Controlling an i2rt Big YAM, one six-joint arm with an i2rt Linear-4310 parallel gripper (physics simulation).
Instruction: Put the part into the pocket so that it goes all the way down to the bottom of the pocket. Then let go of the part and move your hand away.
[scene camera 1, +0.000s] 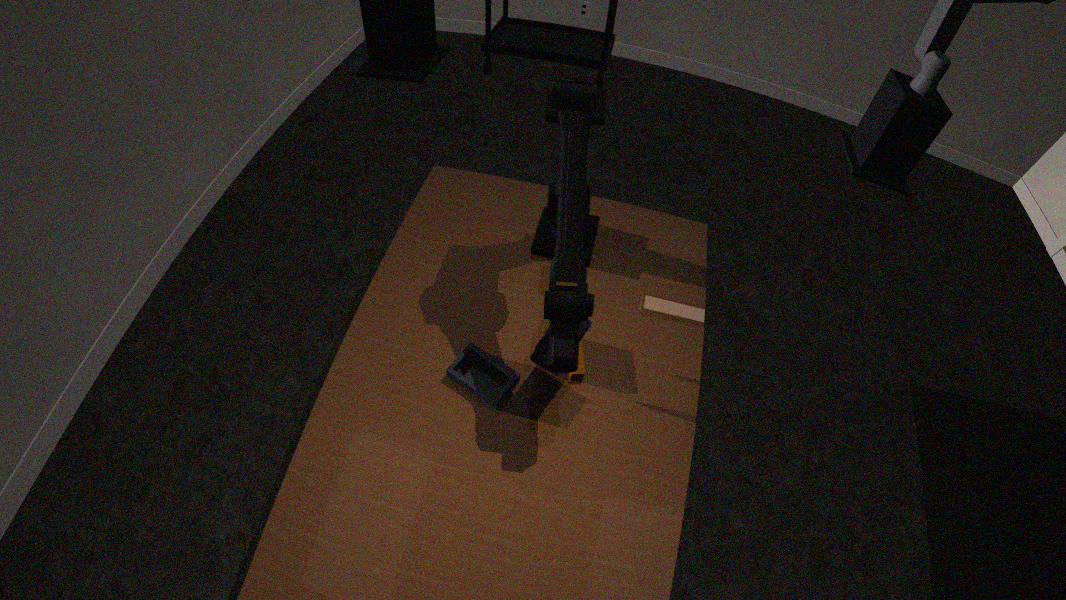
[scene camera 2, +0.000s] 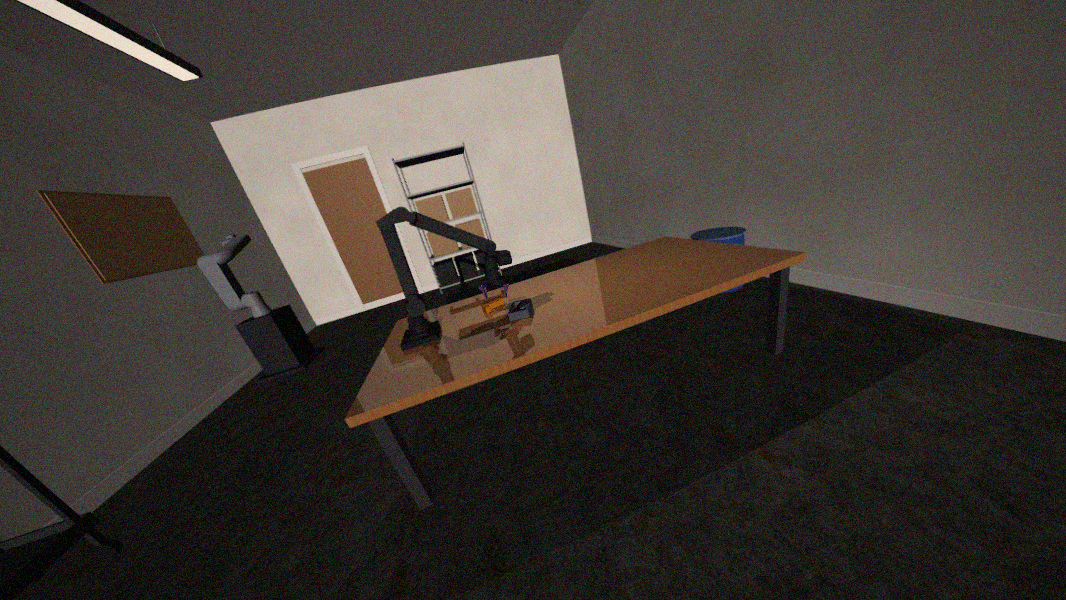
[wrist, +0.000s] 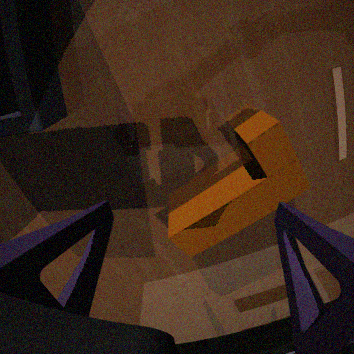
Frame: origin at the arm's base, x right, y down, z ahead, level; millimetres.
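Seen in the pictures: gripper, fingertip midpoint: (scene camera 2: 496, 297) (wrist: 191, 210); arm's base, origin of the base link: (scene camera 2: 421, 331).
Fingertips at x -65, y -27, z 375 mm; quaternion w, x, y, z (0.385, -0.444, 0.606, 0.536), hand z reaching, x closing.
Observation:
Offsets run from my fingertips to a thing's top centre. Level surfaces: height alone.
The orange L-shaped part @(dx -23, dy +25, dz -22 mm) (scene camera 1: 581, 365) (scene camera 2: 493, 307) (wrist: 282, 165) lies on the table, partly hidden under the hand in scene camera 1. The dark blue-grey block with the rectangular pocket @(dx +152, dy +19, dz +84 mm) (scene camera 1: 471, 388) (scene camera 2: 520, 313) stands beside it, apart from it; part of this block (wrist: 30, 95) shows in shadow at the upper left of the wrist view. Its pocket holds no part. My gripper (scene camera 2: 495, 289) (wrist: 191, 210) is open and empty above the part, which shows toward the right fingertip in the wrist view. The fingertips are hidden in scene camera 1.
A pale flat strip (scene camera 1: 673, 308) (wrist: 340, 115) lies on the table near its right edge in scene camera 1. The wooden table @(dy +55 mm) (scene camera 1: 417, 521) (scene camera 2: 671, 268) carries my arm's base (scene camera 2: 421, 333). Another arm on a pedestal (scene camera 1: 902, 126) (scene camera 2: 274, 339) stands away from the table.

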